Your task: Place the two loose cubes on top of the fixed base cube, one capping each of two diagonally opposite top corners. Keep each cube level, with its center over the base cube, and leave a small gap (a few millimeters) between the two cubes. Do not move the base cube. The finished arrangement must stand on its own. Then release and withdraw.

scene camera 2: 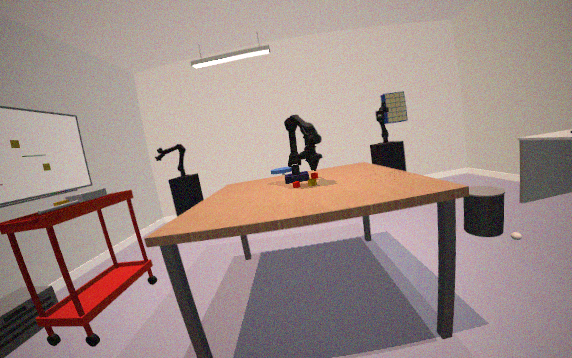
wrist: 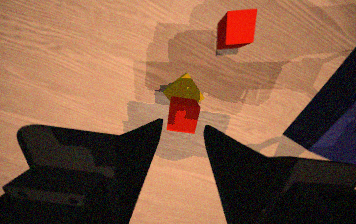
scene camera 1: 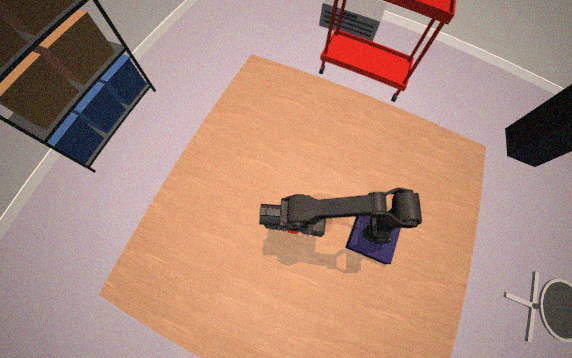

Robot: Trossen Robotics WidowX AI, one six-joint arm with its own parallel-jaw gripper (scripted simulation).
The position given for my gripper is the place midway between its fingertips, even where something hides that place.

I see my gripper (wrist: 183, 126), a red cube (wrist: 183, 115) and a red cube (wrist: 234, 31).
